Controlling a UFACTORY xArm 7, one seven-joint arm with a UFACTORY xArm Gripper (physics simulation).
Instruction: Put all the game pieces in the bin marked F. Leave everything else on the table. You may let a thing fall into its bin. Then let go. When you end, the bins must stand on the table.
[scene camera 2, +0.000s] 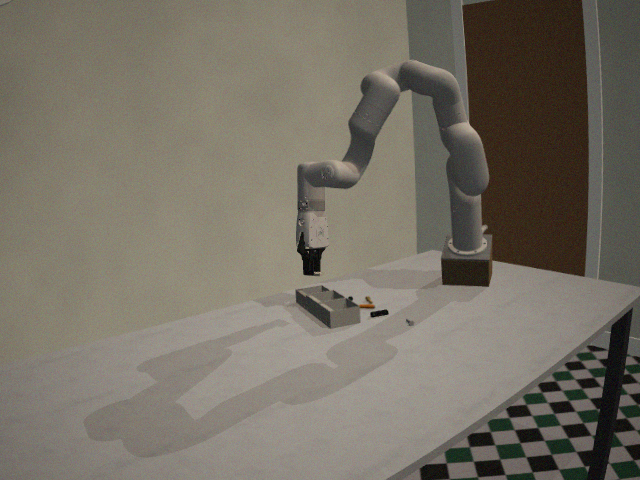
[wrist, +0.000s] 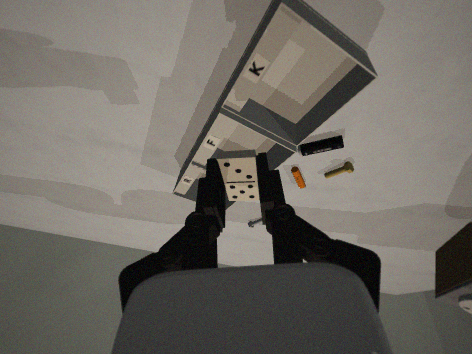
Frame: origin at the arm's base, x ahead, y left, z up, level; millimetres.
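Seen in the pictures: gripper, fingertip midpoint: (scene camera 2: 311, 274) (wrist: 239, 169); arm's base at its link origin: (scene camera 2: 467, 246).
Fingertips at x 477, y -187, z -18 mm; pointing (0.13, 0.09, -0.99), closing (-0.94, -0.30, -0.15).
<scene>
Pixels of each thing's top centre, then the offset from my fingertips to it. "*": a spot on its surface instead. Level surfaces: height alone.
- white domino with black pips, top centre: (wrist: 239, 184) dz +8, dx -3, dy +7 mm
- grey three-part box at its top centre: (wrist: 238, 158) (scene camera 2: 325, 296) dz -53, dx -3, dy +50 mm
- bin marked F at a spot on its surface: (wrist: 211, 142) * dz -57, dx +28, dy +39 mm
- K at a spot on its surface: (wrist: 256, 68) * dz -64, dx +2, dy -40 mm
- R at a spot on its surface: (wrist: 187, 180) * dz -57, dx +54, dy +119 mm
- table at its surface level: dz -100 mm
- orange cylinder at its top centre: (wrist: 299, 181) (scene camera 2: 367, 304) dz -89, dx -98, dy +114 mm
- brass bolt at its top centre: (wrist: 338, 176) (scene camera 2: 369, 298) dz -86, dx -139, dy +82 mm
- small grey metal piece at its top centre: (scene camera 2: 409, 318) dz -86, dx -79, dy +286 mm
My gripper (scene camera 2: 312, 273) (wrist: 239, 169) is shut on a white domino with black pips (wrist: 241, 179) and holds it well above the row of bins. The bins are a grey three-part box (scene camera 2: 344, 317) (wrist: 372, 74) standing on the table. In the wrist view the bin marked F (wrist: 211, 142) is the middle one, between K (wrist: 256, 68) and R (wrist: 187, 180). The domino and fingers hide part of the F and R bins in that view, so their full contents cannot be seen.
Beside the bins on the table (scene camera 2: 248, 434) lie a black block-like piece (scene camera 2: 379, 313) (wrist: 321, 145), an orange cylinder (scene camera 2: 367, 306) (wrist: 298, 177), a brass bolt (scene camera 2: 368, 299) (wrist: 339, 170) and a small grey metal piece (scene camera 2: 409, 322). The arm's base block (scene camera 2: 466, 271) stands farther back.
</scene>
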